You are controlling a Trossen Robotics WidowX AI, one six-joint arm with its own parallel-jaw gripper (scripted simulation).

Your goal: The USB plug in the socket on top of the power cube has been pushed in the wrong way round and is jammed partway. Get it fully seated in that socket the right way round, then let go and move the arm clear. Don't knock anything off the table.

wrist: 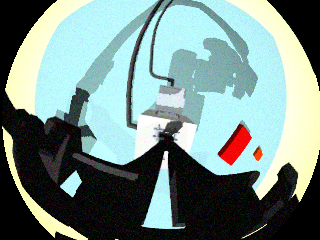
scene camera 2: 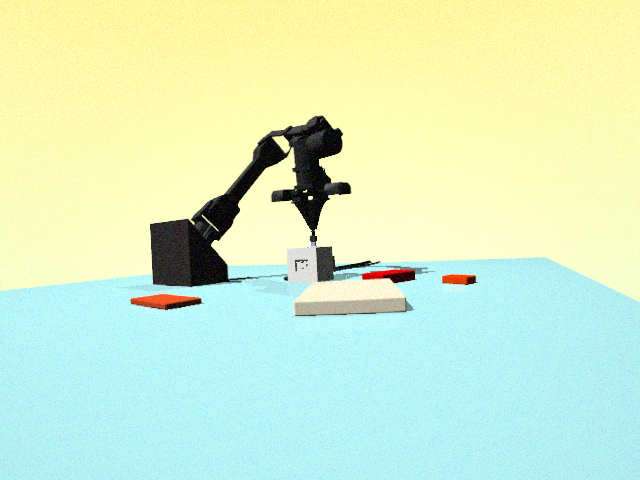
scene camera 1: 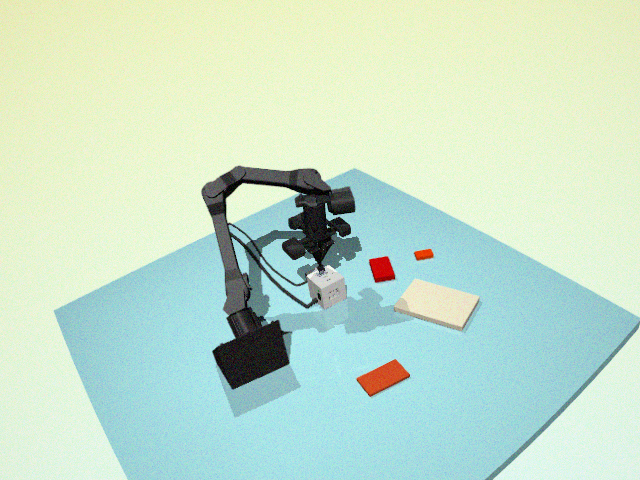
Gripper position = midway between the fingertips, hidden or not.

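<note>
My gripper [scene camera 2: 313, 229] is holding a USB plug, and you'd find the gripper in scene camera 1 [scene camera 1: 319, 261] and in the wrist view [wrist: 166, 145] too. There's a white power cube [scene camera 2: 312, 264], and scene camera 1 shows the cube as well [scene camera 1: 328, 290]. I can see a red block [wrist: 230, 152]. There's also a cream slab [scene camera 2: 359, 296], and that slab is in scene camera 1 too [scene camera 1: 448, 307], but the wrist view does not show the cream slab, hidden by my gripper.
</note>
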